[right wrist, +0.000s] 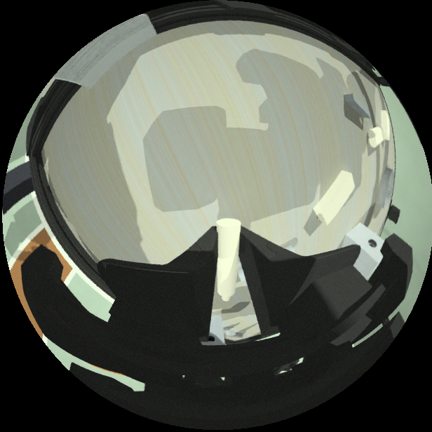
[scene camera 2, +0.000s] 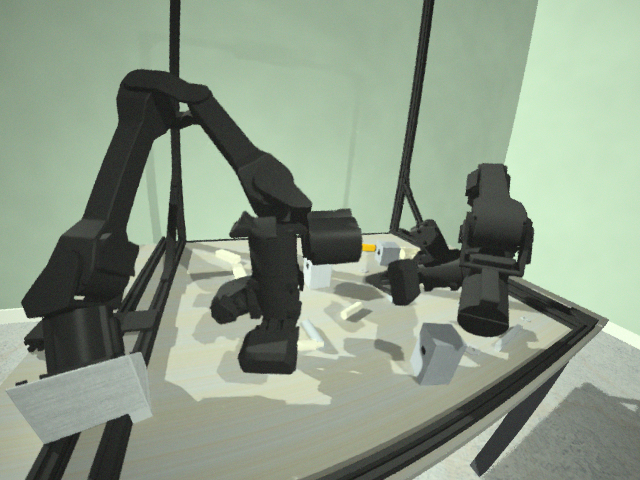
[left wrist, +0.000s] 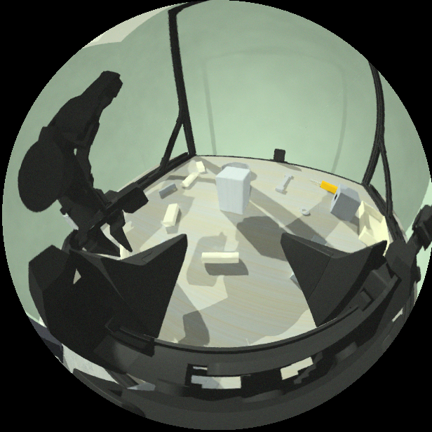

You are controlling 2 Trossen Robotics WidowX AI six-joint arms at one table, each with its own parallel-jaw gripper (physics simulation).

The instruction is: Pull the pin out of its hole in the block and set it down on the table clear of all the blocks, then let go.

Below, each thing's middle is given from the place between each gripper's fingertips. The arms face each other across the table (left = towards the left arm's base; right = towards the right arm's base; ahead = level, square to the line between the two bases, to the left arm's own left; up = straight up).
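Scene:
Cream tray [left wrist: 372, 226]: 36 cm to the left of my left hand, 12 cm behind it, 8 cm below it. Cream tray again: 56 cm to the left of my right hand, 13 cm behind it. Cream block [right wrist: 333, 199]: 12 cm behind my right hand, 4 cm to the left of it. Cream block again: 16 cm to the right of my left hand, 11 cm behind it, 9 cm below it.

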